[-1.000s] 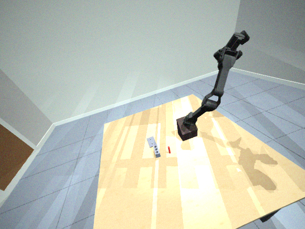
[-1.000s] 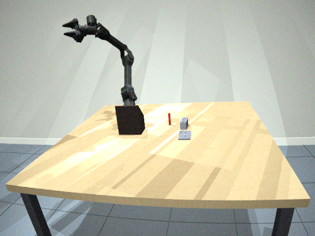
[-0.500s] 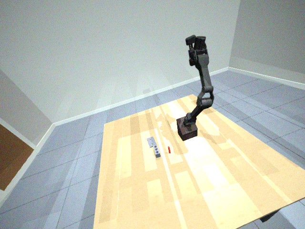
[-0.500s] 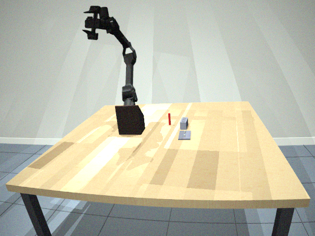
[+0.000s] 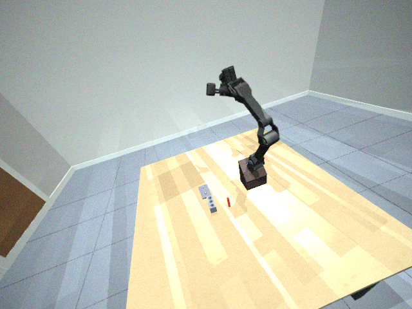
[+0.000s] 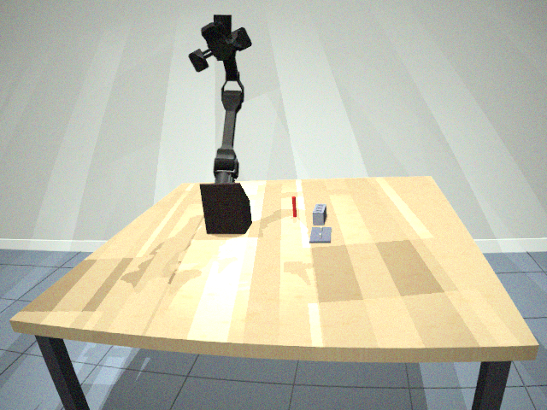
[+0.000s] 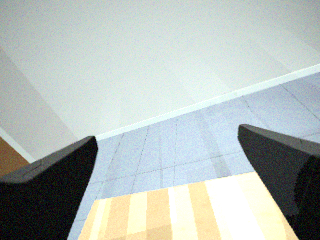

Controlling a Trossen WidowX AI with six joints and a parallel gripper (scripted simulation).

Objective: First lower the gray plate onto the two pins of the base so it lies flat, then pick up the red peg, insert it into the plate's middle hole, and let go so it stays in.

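The gray plate lies 580 mm below my gripper tip, 300 mm to the left of it and 210 mm ahead of it. Round my gripper tip: red peg (580 mm below, 340 mm to the left, 110 mm ahead).
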